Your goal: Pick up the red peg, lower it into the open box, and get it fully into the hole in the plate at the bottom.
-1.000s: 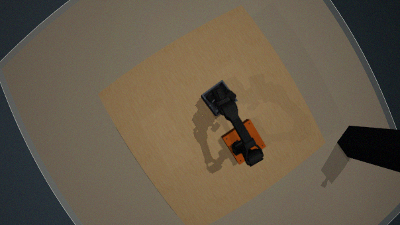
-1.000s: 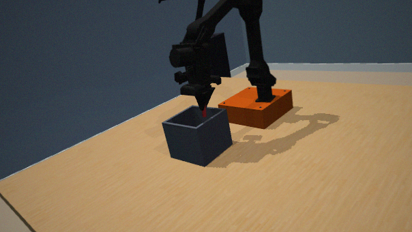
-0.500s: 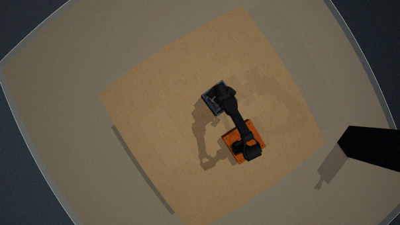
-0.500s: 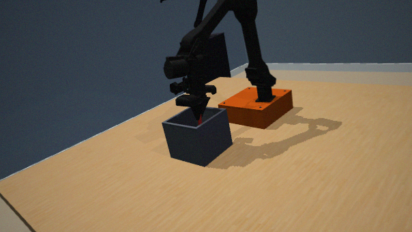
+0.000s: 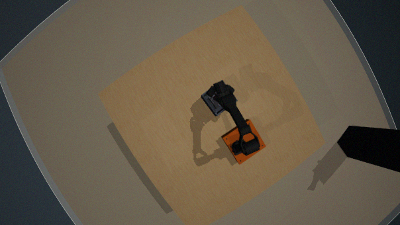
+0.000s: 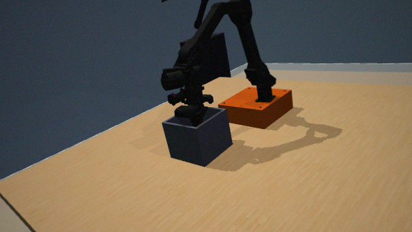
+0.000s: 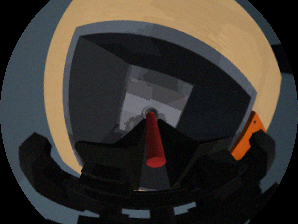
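Now: the red peg 2 cm above my gripper tip. From my gripper tip the other things lie so: grey plate 4 cm below.
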